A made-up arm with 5 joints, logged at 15 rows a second.
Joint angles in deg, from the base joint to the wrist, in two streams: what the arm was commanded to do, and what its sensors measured. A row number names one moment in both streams.
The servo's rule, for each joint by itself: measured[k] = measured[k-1] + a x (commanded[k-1-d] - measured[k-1]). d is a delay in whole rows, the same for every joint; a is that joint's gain. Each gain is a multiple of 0.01, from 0.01 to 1. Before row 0 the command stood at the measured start. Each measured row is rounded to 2 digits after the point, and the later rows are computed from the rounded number. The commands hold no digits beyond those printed.
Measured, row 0: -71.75 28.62 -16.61 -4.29 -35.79
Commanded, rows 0 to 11: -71.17 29.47 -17.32 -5.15 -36.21; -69.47 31.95 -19.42 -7.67 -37.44; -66.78 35.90 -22.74 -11.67 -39.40; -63.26 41.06 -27.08 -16.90 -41.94; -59.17 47.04 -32.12 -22.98 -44.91; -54.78 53.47 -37.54 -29.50 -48.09; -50.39 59.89 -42.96 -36.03 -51.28; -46.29 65.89 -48.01 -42.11 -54.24; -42.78 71.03 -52.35 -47.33 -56.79; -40.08 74.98 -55.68 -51.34 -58.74; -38.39 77.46 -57.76 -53.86 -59.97; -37.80 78.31 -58.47 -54.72 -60.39
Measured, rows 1 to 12: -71.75 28.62 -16.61 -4.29 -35.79; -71.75 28.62 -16.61 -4.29 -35.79; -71.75 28.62 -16.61 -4.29 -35.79; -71.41 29.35 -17.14 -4.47 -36.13; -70.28 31.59 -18.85 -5.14 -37.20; -68.25 35.30 -21.77 -6.51 -39.00; -65.36 40.25 -25.75 -8.69 -41.41; -61.77 46.09 -30.53 -11.69 -44.28; -57.72 52.44 -35.79 -15.43 -47.40; -53.47 58.85 -41.17 -19.76 -50.58; -49.31 64.90 -46.30 -24.45 -53.58; -45.52 70.17 -50.84 -29.25 -56.21
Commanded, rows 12 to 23: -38.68 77.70 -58.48 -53.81 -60.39; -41.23 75.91 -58.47 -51.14 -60.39; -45.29 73.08 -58.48 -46.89 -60.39; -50.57 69.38 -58.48 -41.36 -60.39; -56.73 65.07 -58.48 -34.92 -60.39; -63.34 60.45 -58.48 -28.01 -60.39; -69.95 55.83 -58.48 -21.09 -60.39; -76.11 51.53 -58.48 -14.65 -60.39; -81.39 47.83 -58.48 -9.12 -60.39; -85.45 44.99 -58.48 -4.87 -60.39; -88.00 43.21 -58.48 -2.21 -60.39; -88.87 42.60 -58.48 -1.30 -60.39
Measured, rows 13 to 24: -42.36 74.31 -54.47 -33.89 -58.28; -40.06 77.02 -56.94 -38.08 -59.67; -38.75 78.13 -58.09 -41.57 -60.26; -38.71 77.76 -58.38 -44.14 -60.37; -40.17 76.17 -58.45 -45.61 -60.39; -43.14 73.51 -58.47 -45.88 -60.39; -47.45 69.96 -58.48 -44.93 -60.39; -52.83 65.75 -58.48 -42.83 -60.39; -58.93 61.19 -58.48 -39.72 -60.39; -65.32 56.58 -58.48 -35.81 -60.39; -71.58 52.24 -58.48 -31.37 -60.39; -77.27 48.45 -58.48 -26.70 -60.39
